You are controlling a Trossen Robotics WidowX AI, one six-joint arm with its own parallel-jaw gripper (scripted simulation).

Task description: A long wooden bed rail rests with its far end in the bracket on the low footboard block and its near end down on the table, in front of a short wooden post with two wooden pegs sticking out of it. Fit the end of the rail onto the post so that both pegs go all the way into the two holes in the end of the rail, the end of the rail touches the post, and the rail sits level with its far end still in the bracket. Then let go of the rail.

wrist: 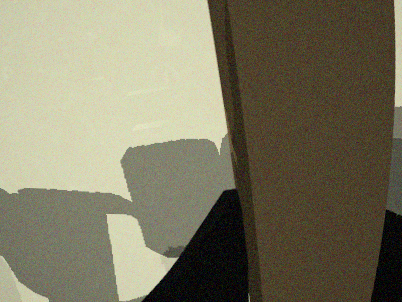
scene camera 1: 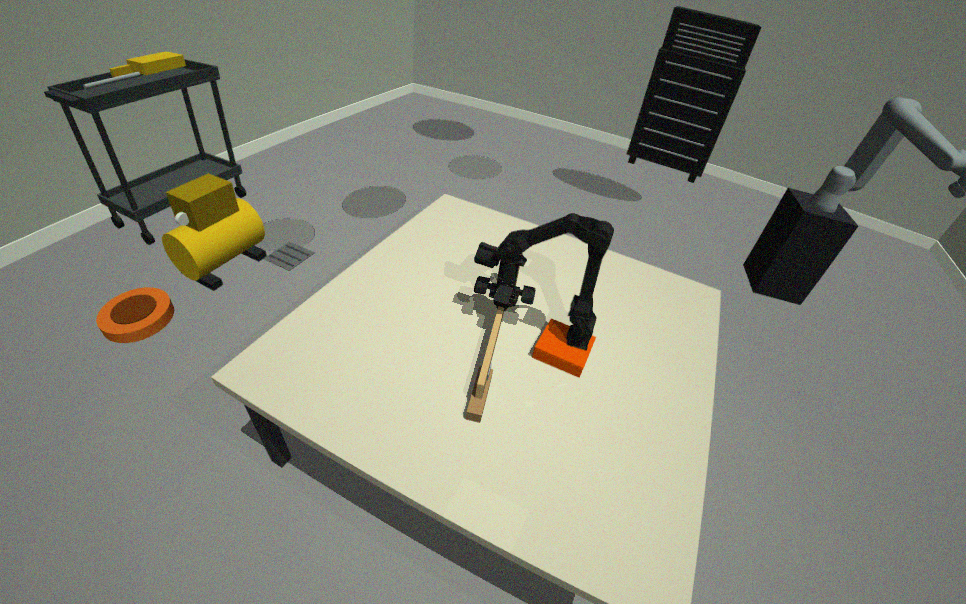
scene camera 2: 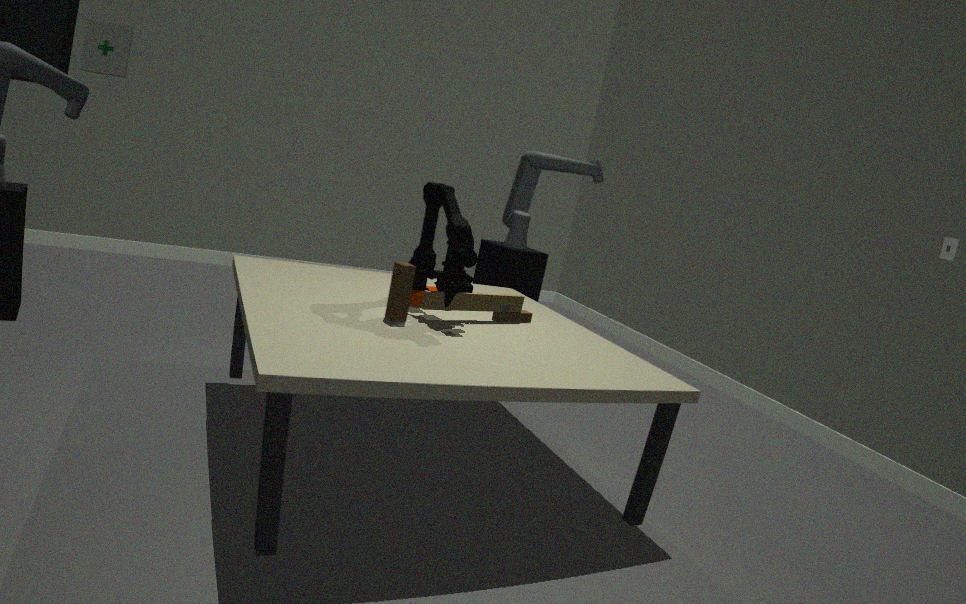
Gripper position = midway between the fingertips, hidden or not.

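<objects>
Wrist view: my gripper in the wrist view (267,197), a wooden rail there too. Scene camera 1: my gripper in scene camera 1 (501,309), the rail in scene camera 1 (482,379). Scene camera 2: my gripper in scene camera 2 (444,306), the rail there as well. The rail (wrist: 305,96) and the rail (scene camera 2: 458,292): one and the same spot.
</objects>
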